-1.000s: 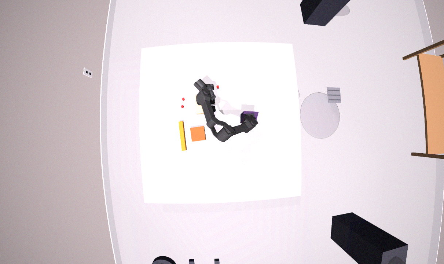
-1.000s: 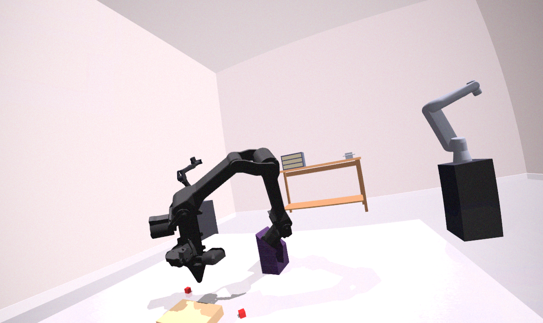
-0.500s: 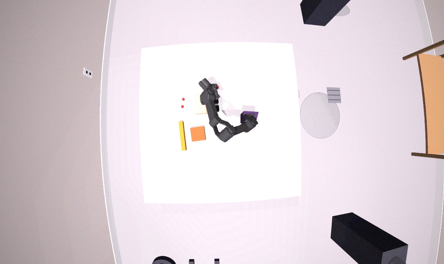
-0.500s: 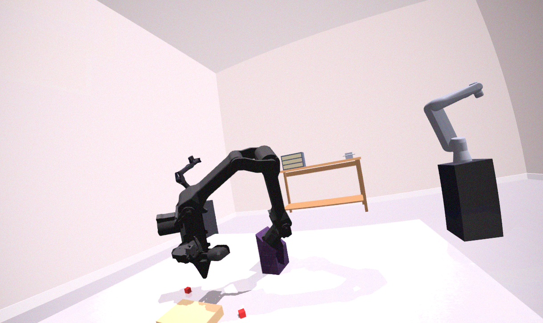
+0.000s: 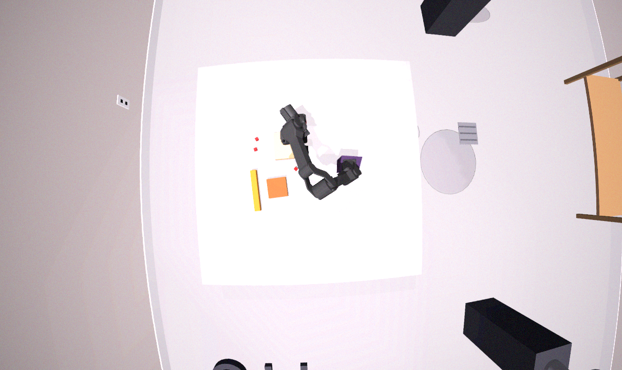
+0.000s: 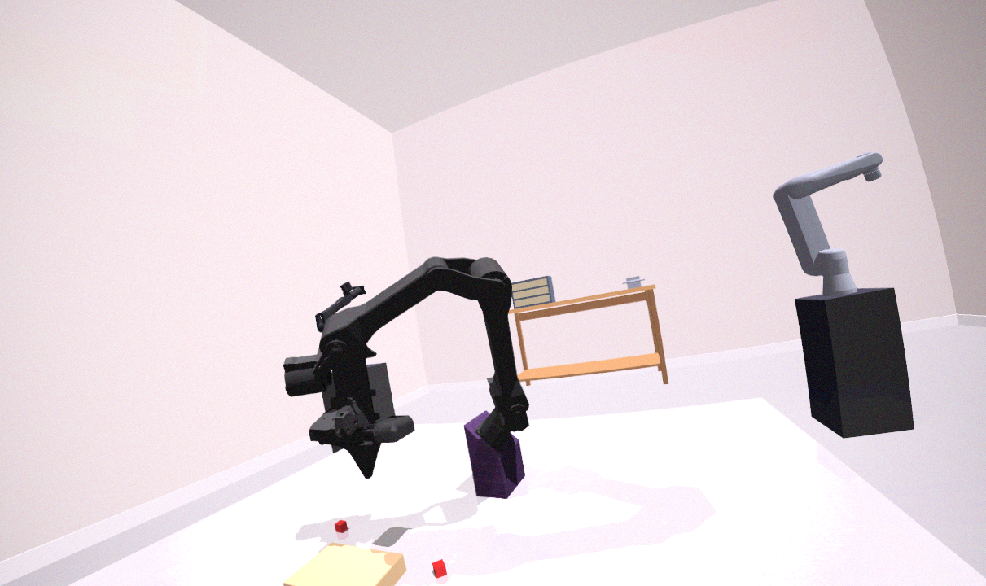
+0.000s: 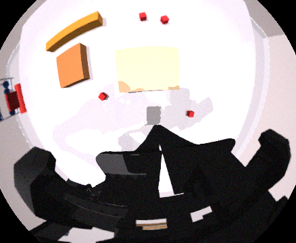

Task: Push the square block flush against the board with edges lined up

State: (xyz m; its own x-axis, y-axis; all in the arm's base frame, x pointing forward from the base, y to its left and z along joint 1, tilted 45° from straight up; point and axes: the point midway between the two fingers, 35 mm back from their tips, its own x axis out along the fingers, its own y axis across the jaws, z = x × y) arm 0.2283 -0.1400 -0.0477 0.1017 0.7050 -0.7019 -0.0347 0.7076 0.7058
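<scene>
Right now my gripper tip is 230 mm to the right of the orange square block, 140 mm short of it and 120 mm above it. The rest, counted from my gripper tip: long orange band (260 mm ahead, 240 mm to the left, 110 mm below); pale yellow flat rectangle (120 mm below, 100 mm ahead, 10 mm to the left).
</scene>
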